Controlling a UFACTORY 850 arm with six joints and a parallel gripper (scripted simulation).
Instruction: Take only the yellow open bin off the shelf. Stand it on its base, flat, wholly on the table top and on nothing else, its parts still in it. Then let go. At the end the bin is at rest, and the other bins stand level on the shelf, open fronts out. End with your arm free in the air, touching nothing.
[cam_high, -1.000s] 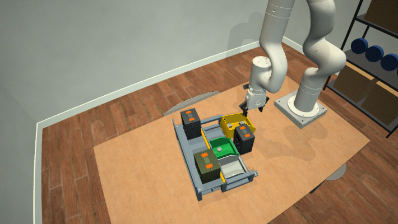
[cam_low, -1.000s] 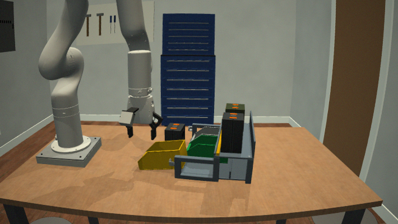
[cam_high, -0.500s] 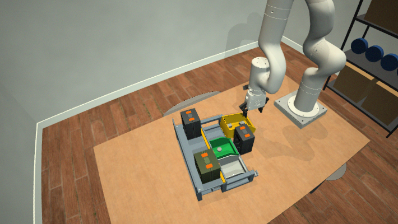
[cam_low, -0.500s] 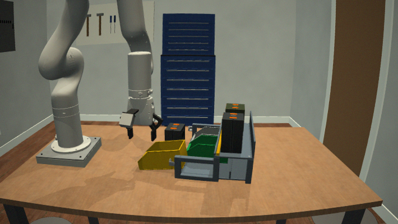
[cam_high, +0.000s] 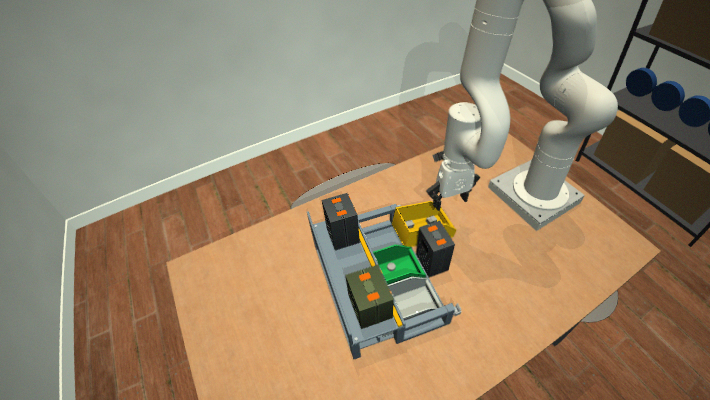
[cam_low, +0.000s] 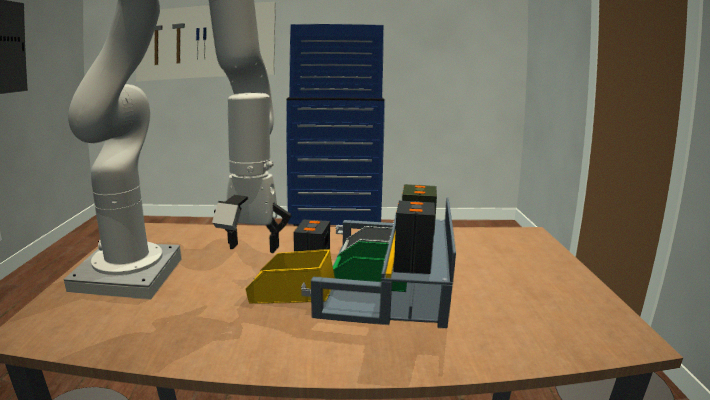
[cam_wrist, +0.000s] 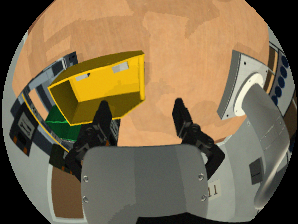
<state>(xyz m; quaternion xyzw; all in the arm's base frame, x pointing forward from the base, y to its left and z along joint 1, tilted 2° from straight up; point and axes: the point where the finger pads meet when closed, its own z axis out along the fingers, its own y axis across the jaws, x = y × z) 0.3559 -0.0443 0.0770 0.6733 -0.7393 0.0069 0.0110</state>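
Right now the yellow bin is 8 cm ahead of my hand, 7 cm below it and 1 cm to the right of it. Round my hand: grey bin 26 cm ahead, 20 cm to the left, 7 cm below; then olive box 36 cm ahead, 19 cm to the left, 3 cm above; then green bin 25 cm ahead, 9 cm to the left, 7 cm below.
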